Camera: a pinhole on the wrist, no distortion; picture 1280 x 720 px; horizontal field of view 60.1 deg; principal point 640.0 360.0 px. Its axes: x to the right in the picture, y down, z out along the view. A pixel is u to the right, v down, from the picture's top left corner.
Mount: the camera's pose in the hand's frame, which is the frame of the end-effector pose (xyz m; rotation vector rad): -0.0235 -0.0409 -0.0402 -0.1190 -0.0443 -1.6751
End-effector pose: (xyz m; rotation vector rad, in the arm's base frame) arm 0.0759 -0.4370 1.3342 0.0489 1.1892 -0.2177
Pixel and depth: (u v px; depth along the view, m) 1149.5 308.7 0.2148
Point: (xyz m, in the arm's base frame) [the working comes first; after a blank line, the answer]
In the camera's frame: 0.0989 -0.0100 0.2148

0.2102 -0.5741 1.4419
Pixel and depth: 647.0 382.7 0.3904
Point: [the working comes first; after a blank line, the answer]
In the camera's frame: 0.0025 0.0080 0.3904

0.3945 -0.4958 1.4604
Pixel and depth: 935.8 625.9 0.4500
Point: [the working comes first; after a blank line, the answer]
In the camera's frame: 0.1203 0.1082 0.4500

0.4646 -0.6377 1.4114
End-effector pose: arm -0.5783 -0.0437 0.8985 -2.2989 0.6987 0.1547
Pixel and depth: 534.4 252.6 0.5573
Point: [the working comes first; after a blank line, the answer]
In the camera's frame: -0.0532 -0.0541 0.5573

-0.6082 0.2744 0.4918
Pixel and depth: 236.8 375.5 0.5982
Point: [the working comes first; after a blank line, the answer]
In the camera's frame: -0.2180 0.0084 0.5982

-0.6220 0.1572 0.3547
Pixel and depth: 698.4 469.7 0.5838
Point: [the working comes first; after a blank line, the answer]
In the camera's frame: 0.0308 0.0579 0.5838

-0.4689 0.3044 0.4942
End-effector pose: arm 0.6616 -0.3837 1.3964 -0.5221 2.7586 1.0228
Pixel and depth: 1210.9 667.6 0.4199
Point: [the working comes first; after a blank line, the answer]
In the camera's frame: 0.2167 0.1168 0.4199

0.6694 -0.3094 0.9383
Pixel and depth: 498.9 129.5 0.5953
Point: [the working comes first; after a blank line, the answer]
In the camera's frame: -0.0759 -0.1240 0.5953

0.7340 0.0800 1.0745
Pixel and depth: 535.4 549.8 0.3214
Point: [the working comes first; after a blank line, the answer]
In the camera's frame: -0.0304 0.0551 0.3214

0.6146 -0.2074 1.1855
